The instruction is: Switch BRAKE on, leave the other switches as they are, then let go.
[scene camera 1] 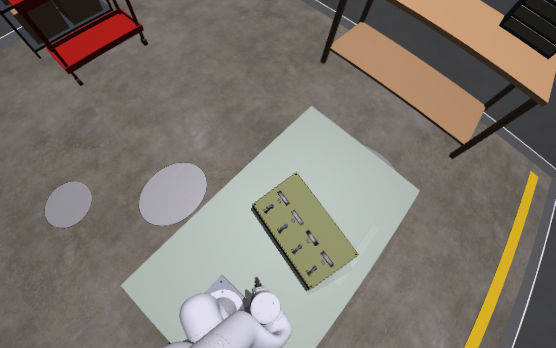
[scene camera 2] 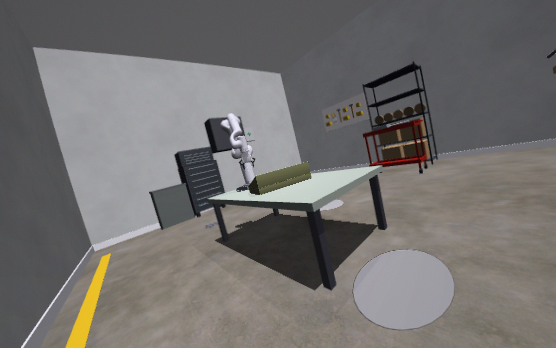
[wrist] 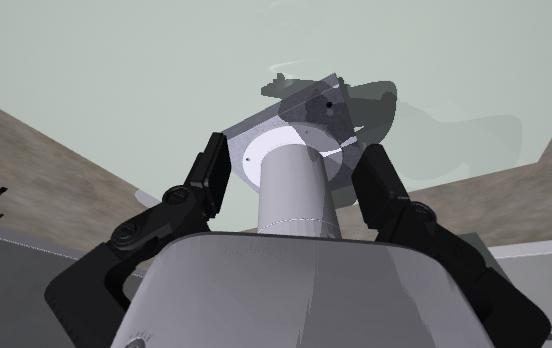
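Observation:
An olive switch panel (scene camera 1: 319,220) (scene camera 2: 282,178) sits on the pale green table (scene camera 1: 200,250) (scene camera 2: 345,180) (wrist: 125,75). Several small dark toggle levers stand in a row along it, from a lever (scene camera 1: 268,208) at one end to a lever (scene camera 1: 311,270) at the other. Beside each is a dark-edged plate, such as this plate (scene camera 1: 297,217). The labels are too small to read, so I cannot tell which is BRAKE or how each is set. My gripper (scene camera 1: 252,291) (scene camera 2: 246,162) (wrist: 294,155) is open and empty, near the arm's base, apart from the panel.
The arm's base plate (scene camera 1: 220,282) (wrist: 240,135) shows between the fingers in the wrist view, beyond the gripper. A wooden workbench (scene camera 1: 410,80) and a red cart (scene camera 1: 100,42) (scene camera 2: 395,162) stand away from the table.

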